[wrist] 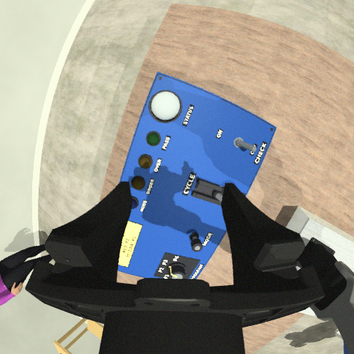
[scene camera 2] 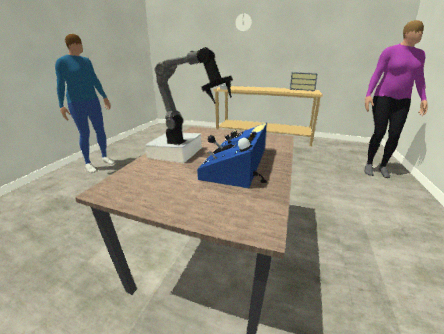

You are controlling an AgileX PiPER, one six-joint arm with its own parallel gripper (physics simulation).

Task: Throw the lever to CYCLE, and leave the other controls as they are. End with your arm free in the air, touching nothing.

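A blue sloped control panel [scene camera 2: 225, 172] [wrist: 200, 120] stands on the table. Its lever [scene camera 2: 211, 139] [wrist: 218, 195] has a dark ball on a rod. In the wrist view it leans to the slot end away from the CYCLE label, toward the panel's edge by the arm base; its ball is hidden behind the right finger. The CHECK toggle [wrist: 245, 145] leans toward its CHECK label, away from ON. The black MODE control [wrist: 195, 242] and the PROGRAM knob [wrist: 177, 270] sit lower in the wrist view. My gripper [scene camera 2: 222, 99] [wrist: 176, 192] is open and empty, in the air above the panel, touching nothing.
A white dome STATUS lamp [scene camera 2: 243, 144] [wrist: 165, 105] rises from the panel, beside small round lamps and a yellow note [wrist: 130, 244]. The white arm base [scene camera 2: 170, 150] stands beside the panel. A wooden bench [scene camera 2: 270, 92] and two people [scene camera 2: 77, 75] [scene camera 2: 400, 72] stand away from the table.
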